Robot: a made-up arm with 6 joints. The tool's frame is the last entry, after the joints. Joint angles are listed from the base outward.
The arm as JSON. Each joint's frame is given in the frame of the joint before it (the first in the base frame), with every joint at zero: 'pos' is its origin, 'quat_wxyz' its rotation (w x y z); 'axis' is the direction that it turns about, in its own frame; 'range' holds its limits. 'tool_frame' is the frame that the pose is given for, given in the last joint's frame.
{
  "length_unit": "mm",
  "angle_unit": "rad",
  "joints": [
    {
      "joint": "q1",
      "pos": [
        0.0,
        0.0,
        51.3
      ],
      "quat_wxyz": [
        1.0,
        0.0,
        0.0,
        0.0
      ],
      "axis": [
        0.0,
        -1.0,
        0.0
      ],
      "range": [
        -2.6,
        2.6
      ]
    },
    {
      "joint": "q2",
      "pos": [
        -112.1,
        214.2,
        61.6
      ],
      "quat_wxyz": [
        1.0,
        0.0,
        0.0,
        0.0
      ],
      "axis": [
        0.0,
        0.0,
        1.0
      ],
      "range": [
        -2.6,
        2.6
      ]
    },
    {
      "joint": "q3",
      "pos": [
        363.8,
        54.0,
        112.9
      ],
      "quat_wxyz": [
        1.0,
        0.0,
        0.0,
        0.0
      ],
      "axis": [
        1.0,
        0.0,
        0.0
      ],
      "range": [
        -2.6,
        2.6
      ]
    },
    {
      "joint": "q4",
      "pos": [
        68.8,
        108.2,
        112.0
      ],
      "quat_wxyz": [
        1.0,
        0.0,
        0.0,
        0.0
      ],
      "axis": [
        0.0,
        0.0,
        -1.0
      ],
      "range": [
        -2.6,
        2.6
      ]
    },
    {
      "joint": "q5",
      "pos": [
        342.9,
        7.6,
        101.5
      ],
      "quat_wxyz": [
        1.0,
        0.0,
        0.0,
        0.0
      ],
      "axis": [
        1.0,
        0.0,
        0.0
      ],
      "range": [
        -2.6,
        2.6
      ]
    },
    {
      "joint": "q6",
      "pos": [
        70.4,
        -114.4,
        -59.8
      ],
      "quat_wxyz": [
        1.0,
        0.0,
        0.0,
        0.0
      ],
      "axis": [
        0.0,
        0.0,
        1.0
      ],
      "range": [
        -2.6,
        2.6
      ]
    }
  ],
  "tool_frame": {
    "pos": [
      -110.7,
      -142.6,
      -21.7
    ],
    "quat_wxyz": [
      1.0,
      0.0,
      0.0,
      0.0
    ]
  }
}
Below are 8 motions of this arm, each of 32 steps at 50 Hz.
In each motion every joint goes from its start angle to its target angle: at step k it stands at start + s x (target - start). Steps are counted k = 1, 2, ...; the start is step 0. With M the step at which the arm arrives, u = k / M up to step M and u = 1 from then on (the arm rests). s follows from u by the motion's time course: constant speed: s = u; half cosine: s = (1 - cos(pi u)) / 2; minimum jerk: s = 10 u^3 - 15 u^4 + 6 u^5.
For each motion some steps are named. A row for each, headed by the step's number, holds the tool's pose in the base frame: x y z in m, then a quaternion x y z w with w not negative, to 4 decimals.
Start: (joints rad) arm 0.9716 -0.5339 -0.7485 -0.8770 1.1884 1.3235
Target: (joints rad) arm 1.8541 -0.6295 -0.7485 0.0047 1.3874 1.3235
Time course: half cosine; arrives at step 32
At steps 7, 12, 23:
7: 0.5321 0.1031 0.6371 0.0516 -0.3705 0.6554 0.6561
12: 0.3896 0.0213 0.7485 -0.0093 -0.5019 0.5996 0.6234
23: -0.0773 -0.1831 0.8121 -0.1274 -0.7942 0.4114 0.4288

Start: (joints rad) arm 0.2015 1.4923 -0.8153 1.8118 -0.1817 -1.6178
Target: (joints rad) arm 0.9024 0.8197 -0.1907 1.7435 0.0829 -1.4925
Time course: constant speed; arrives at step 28
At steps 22, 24, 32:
22: -0.1316 0.5003 0.4045 0.4211 -0.2703 -0.8037 0.3219
24: -0.1315 0.4846 0.4084 0.4389 -0.2551 -0.8037 0.3103
32: -0.1351 0.4500 0.4154 0.4780 -0.2217 -0.7995 0.2884

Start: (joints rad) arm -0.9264 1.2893 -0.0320 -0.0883 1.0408 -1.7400
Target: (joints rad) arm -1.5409 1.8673 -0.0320 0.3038 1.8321 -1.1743
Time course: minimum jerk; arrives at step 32
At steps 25, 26, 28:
25: 0.3043 0.8339 0.5531 -0.1819 -0.9821 0.0182 0.0462
26: 0.3108 0.8289 0.5561 -0.1884 -0.9798 0.0195 0.0635
28: 0.3199 0.8221 0.5601 -0.1969 -0.9764 0.0215 0.0865

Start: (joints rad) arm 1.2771 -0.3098 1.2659 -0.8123 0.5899 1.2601
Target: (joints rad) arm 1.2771 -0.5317 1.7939 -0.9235 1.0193 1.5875
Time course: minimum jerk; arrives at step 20
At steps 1, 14, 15, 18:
1: -0.2708 0.0946 0.9715 0.0044 0.6820 -0.7231 0.1092
14: -0.4713 -0.1707 0.8339 0.0145 0.6555 -0.5618 0.5044
15: -0.4838 -0.1924 0.8166 0.0188 0.6490 -0.5453 0.5301
18: -0.5026 -0.2271 0.7868 0.0265 0.6373 -0.5179 0.5700

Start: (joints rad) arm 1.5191 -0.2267 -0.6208 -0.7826 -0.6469 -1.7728
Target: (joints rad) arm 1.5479 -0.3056 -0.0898 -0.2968 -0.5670 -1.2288
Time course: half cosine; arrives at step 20
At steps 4, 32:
4: -0.1085 0.4154 0.6773 0.0235 -0.7681 -0.5788 0.2729
32: -0.3272 0.1662 0.6539 0.1888 -0.6647 -0.5795 0.4321

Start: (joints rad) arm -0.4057 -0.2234 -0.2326 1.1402 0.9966 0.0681
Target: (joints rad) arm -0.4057 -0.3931 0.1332 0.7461 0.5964 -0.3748
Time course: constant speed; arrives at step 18
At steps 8, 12, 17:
8: 0.3805 -0.0604 0.0714 0.1818 -0.0772 -0.6340 0.7477
12: 0.3842 -0.0695 0.0746 0.1884 -0.0226 -0.6683 0.7193
17: 0.3921 -0.0843 0.0808 0.1924 0.0394 -0.7024 0.6842

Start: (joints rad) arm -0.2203 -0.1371 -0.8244 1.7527 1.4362 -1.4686
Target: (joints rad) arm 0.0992 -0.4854 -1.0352 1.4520 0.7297 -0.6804
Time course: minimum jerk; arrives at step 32
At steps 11, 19, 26, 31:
11: 0.4201 0.1826 0.3705 0.3975 -0.4765 -0.7367 0.2686
19: 0.3253 0.0950 0.3702 0.1575 -0.5514 -0.7522 0.3246
26: 0.2437 0.0542 0.3862 0.0011 -0.5453 -0.7599 0.3538
31: 0.2285 0.0488 0.3904 -0.0255 -0.5398 -0.7611 0.3586

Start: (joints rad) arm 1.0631 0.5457 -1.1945 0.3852 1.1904 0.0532
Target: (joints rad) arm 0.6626 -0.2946 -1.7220 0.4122 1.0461 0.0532
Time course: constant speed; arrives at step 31
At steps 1, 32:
1: 0.1038 0.5588 0.5838 -0.0802 -0.6348 0.1961 0.7431
32: 0.2866 0.0216 0.5883 -0.2867 -0.4309 -0.2561 0.8164

